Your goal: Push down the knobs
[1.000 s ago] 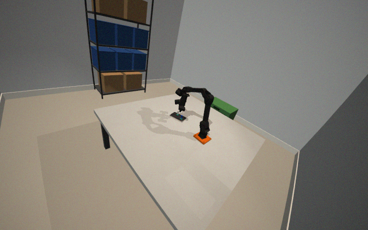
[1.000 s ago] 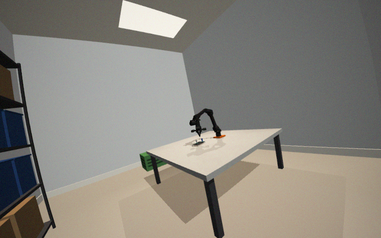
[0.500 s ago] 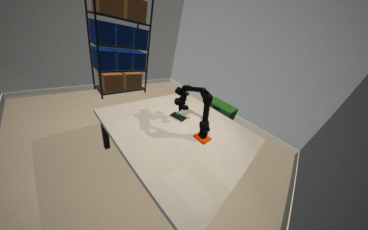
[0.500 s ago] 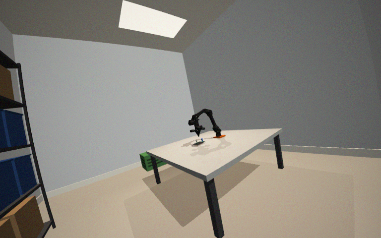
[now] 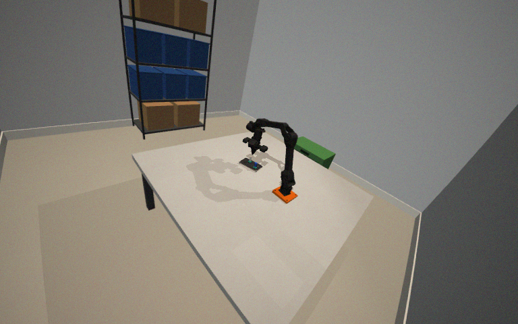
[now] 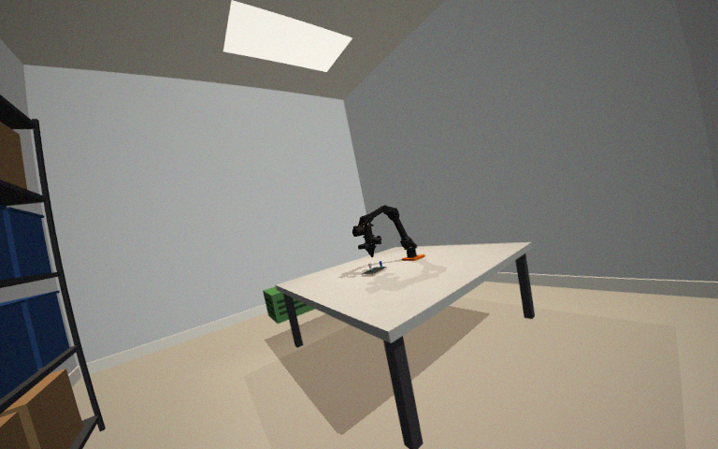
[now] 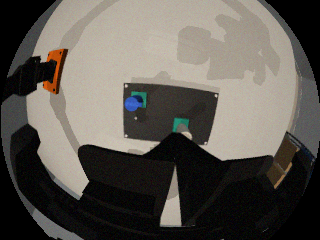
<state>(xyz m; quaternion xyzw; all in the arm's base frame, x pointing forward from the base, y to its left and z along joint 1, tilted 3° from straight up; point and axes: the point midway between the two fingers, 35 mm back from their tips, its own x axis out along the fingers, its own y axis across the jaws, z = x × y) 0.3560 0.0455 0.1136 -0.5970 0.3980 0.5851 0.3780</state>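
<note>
The white knob lies 20 mm ahead of my gripper tip, 10 mm to the right of it and 50 mm below it. From my gripper tip the other things lie so: blue knob (50 mm behind, 60 mm below).
</note>
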